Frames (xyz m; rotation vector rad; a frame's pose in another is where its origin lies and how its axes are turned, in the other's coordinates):
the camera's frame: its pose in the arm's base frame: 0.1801 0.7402 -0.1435 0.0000 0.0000 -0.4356
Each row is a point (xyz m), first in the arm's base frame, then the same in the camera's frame.
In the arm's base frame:
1: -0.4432 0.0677 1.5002
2: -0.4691 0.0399 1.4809
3: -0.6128 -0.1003 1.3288
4: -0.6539 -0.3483 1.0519
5: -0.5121 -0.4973 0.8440
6: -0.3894 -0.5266 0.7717
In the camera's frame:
1: -0.2813 -0.8727 1.6437
2: -0.2931 -0.9088 1.6244
3: -0.3642 -1.0966 1.4723
4: -0.2968 -1.3388 1.1954
5: -0.1054 -1.4140 0.9875
6: 0.0182 -1.3888 0.9152

